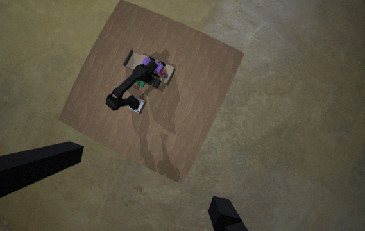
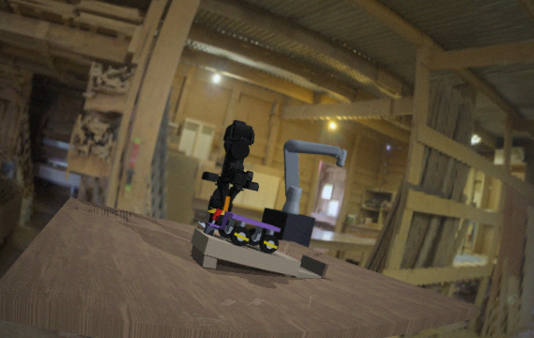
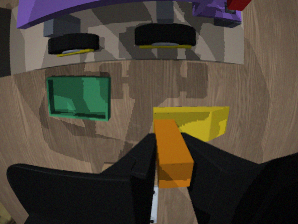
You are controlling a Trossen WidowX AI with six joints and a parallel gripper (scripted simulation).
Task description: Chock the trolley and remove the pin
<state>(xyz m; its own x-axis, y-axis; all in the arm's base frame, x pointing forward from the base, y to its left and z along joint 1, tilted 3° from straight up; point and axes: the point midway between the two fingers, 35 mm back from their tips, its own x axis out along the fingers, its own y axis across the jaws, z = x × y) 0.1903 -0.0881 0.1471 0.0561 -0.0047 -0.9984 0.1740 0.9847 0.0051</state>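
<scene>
Right now my gripper tip is 9 cm to the left of the red-headed stop pin, 9 cm short of it and 4 cm above it. Round my gripper tip: green tray (18 cm below, 13 cm to the left, 2 cm ahead); then purple trolley (13 cm ahead, 6 cm below, 2 cm to the left); then yellow chock (2 cm to the right, 1 cm below).
</scene>
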